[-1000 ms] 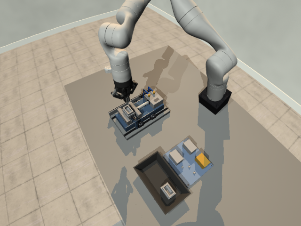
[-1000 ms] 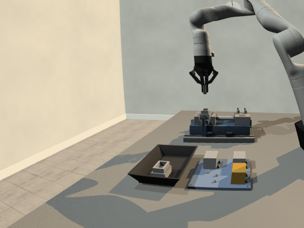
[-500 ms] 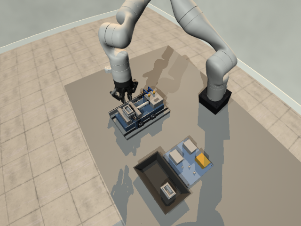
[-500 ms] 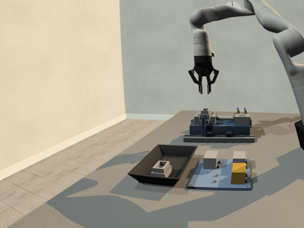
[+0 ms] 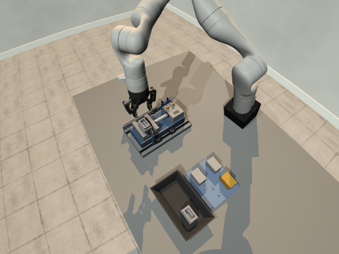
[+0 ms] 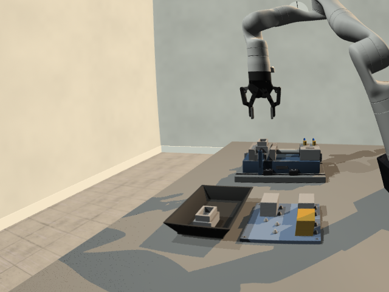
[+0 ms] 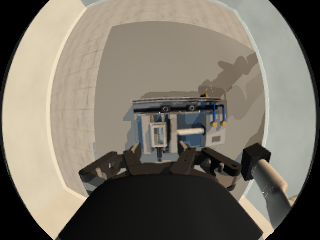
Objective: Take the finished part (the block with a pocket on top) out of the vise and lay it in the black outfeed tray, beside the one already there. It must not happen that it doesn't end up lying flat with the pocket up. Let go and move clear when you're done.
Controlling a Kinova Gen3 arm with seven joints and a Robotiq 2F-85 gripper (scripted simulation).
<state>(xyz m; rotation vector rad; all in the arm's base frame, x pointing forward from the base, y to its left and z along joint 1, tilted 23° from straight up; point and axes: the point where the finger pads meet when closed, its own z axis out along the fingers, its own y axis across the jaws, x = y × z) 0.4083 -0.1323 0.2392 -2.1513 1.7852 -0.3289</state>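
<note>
Now: the blue vise 70 mm behind my hand, 10 mm to the right of it and 160 mm below it. The rest, counted from my hand: light blue fixture plate 170 mm behind, 340 mm to the left, 200 mm below; orange block 230 mm behind, 370 mm to the left, 170 mm below.
</note>
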